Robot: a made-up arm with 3 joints. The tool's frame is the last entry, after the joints. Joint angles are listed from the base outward. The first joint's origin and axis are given. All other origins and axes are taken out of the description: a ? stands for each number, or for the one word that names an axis. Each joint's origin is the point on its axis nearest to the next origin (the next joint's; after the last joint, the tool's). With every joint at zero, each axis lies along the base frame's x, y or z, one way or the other. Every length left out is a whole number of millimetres.
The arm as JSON. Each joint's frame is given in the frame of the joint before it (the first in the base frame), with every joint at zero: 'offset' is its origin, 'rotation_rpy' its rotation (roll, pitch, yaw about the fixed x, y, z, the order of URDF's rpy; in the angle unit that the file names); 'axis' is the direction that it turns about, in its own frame. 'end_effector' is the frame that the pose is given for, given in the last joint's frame.
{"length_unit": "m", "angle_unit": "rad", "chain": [
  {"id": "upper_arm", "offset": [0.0, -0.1, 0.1], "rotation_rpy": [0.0, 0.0, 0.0], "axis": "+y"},
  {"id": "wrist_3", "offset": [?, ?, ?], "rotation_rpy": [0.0, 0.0, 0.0], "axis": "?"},
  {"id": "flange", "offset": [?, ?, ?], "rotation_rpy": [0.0, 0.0, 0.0], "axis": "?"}
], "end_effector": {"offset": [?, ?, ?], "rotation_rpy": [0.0, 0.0, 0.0]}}
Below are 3 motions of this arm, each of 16 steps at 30 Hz.
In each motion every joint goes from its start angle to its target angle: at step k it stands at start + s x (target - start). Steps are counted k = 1, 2, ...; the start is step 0. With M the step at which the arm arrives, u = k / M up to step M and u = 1 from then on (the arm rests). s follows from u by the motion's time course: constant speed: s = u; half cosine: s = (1 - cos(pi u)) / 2; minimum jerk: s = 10 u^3 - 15 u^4 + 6 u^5.
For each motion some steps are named. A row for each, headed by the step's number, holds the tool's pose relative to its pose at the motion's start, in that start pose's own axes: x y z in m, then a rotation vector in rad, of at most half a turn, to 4 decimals.
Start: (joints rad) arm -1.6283 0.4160 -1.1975
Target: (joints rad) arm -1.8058 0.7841 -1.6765
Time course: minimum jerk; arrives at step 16
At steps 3, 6, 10, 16:
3: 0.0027 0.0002 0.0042 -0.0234 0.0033 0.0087
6: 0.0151 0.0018 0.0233 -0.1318 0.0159 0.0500
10: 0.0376 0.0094 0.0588 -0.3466 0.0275 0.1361
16: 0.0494 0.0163 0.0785 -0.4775 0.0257 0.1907

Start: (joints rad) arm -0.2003 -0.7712 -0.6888
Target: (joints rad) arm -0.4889 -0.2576 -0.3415
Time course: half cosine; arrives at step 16
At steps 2, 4, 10, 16:
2: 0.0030 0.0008 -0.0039 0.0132 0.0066 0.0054
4: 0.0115 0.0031 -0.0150 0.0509 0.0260 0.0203
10: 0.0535 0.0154 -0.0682 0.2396 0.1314 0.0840
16: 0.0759 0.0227 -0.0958 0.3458 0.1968 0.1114

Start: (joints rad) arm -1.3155 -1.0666 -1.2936
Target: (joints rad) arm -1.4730 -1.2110 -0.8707
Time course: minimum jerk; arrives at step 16
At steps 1, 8, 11, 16:
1: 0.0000 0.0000 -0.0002 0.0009 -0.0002 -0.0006
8: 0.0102 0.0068 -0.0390 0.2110 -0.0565 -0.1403
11: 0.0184 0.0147 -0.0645 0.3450 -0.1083 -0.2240
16: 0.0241 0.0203 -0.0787 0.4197 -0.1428 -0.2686

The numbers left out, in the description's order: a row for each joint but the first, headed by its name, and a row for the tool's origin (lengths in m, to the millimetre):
wrist_3: xyz 0.049 0.0 -0.318, axis +y
flange: xyz 0.033 0.0 -0.129, axis +x
tool: xyz 0.0 -0.161 0.053

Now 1 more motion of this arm.
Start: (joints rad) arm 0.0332 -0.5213 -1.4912
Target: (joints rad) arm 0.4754 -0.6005 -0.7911
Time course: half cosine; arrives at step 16
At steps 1, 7, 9, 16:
1: -0.0011 -0.0007 -0.0011 0.0067 0.0003 0.0035
7: -0.0458 -0.0283 -0.0453 0.2813 0.0321 0.1430
9: -0.0670 -0.0402 -0.0674 0.4167 0.0622 0.2094
16: -0.1114 -0.0613 -0.1110 0.6923 0.1543 0.3368

